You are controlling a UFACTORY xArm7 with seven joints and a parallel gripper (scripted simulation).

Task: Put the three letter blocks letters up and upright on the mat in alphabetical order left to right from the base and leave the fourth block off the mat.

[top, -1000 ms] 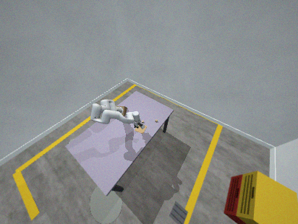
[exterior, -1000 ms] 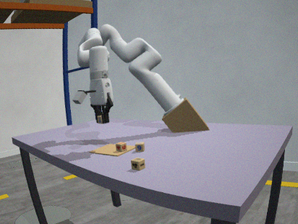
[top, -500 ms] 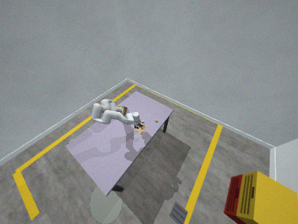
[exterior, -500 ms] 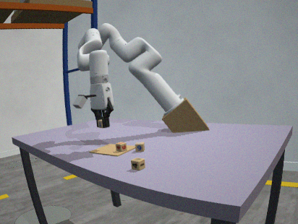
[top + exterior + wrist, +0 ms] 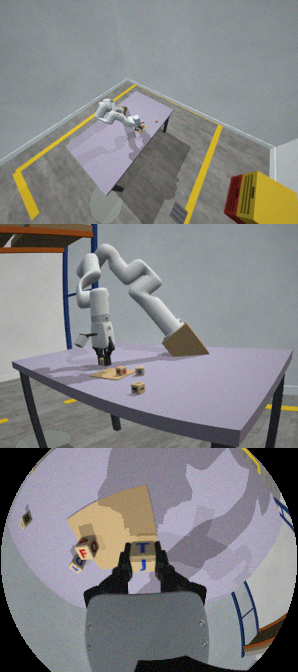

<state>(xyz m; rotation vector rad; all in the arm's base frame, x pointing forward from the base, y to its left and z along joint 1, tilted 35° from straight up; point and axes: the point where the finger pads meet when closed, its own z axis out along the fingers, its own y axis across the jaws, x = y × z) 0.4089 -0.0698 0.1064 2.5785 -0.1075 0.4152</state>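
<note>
The tan mat is 10 mm ahead of my hand, 50 mm to the left of it and 50 mm below it.
</note>
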